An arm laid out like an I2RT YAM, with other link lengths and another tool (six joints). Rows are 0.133 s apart.
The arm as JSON. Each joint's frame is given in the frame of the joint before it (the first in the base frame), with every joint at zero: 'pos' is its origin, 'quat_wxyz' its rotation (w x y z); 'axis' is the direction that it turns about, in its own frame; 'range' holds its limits. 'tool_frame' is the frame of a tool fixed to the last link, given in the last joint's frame.
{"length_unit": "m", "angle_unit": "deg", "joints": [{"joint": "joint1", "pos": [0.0, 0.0, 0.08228], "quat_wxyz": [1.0, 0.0, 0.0, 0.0], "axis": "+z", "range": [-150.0, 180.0]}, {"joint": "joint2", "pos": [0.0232, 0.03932, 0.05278], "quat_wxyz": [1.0, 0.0, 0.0, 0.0], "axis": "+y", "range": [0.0, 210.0]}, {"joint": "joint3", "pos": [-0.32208, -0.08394, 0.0], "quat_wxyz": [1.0, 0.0, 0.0, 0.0], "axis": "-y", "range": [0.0, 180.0]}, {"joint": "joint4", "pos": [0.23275, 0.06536, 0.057], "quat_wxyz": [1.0, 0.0, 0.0, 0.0], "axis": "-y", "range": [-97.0, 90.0]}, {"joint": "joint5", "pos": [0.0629, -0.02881, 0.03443], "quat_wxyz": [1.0, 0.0, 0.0, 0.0], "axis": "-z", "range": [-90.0, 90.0]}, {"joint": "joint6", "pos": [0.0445, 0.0, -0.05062], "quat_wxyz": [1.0, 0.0, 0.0, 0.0], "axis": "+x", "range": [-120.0, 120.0]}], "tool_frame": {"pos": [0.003, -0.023, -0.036], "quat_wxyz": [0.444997, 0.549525, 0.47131, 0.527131]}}
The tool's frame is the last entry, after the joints.
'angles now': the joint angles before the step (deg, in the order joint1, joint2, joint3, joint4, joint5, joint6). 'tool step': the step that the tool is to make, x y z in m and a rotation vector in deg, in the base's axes. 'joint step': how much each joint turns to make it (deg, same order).
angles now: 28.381, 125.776, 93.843, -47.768, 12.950, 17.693
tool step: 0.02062, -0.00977, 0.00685, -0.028, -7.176, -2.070
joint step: -2.119, -0.175, 1.923, 4.480, 3.213, -0.851
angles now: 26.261, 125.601, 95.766, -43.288, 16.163, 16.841
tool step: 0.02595, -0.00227, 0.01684, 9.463, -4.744, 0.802
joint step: -2.426, -0.022, 5.246, 3.192, -7.279, -0.655
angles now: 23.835, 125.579, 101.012, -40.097, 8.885, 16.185
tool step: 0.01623, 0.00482, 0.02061, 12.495, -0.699, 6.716
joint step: -1.509, 0.000, 5.617, 0.022, -13.770, -1.946
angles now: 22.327, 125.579, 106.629, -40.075, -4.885, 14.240
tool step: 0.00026, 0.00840, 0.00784, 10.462, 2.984, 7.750
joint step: -0.372, 0.000, 2.033, -1.114, -13.464, -1.312
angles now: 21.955, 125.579, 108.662, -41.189, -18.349, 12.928
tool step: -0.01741, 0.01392, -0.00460, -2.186, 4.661, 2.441
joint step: 2.492, 0.154, -0.698, -4.306, 0.175, -0.044
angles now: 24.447, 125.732, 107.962, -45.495, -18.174, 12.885
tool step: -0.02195, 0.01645, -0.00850, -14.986, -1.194, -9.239
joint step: 4.568, 0.021, -2.449, -2.185, 18.403, 6.841
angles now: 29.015, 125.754, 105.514, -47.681, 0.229, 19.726
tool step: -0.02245, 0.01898, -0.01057, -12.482, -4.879, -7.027
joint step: 4.831, 0.001, -3.474, 0.131, 16.525, 6.535
